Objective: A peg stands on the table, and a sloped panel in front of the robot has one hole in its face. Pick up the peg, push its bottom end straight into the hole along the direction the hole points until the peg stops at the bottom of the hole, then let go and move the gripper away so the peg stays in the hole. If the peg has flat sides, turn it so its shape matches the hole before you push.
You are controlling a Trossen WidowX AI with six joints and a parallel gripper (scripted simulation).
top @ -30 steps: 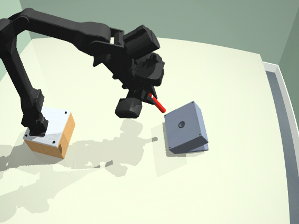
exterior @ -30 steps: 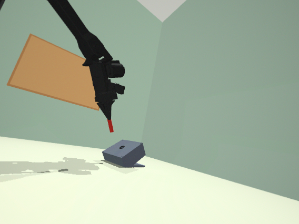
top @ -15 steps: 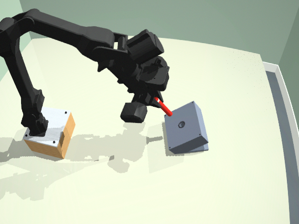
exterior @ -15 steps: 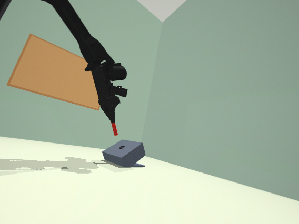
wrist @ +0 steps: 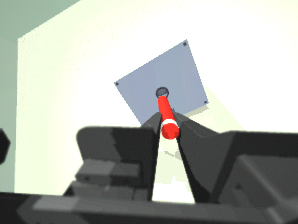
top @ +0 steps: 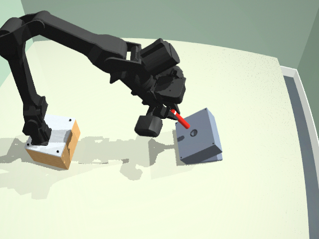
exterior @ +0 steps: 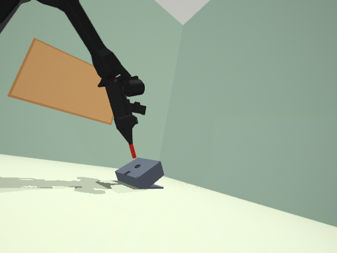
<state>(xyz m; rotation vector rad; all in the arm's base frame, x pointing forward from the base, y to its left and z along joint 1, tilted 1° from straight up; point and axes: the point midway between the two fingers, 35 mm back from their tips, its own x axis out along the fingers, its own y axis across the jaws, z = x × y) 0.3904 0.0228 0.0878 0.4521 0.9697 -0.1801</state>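
Right now the sloped panel is 6 cm ahead of my gripper tip and 9 cm below it. From my gripper tip the other things lie so: red round peg right at my gripper tip.
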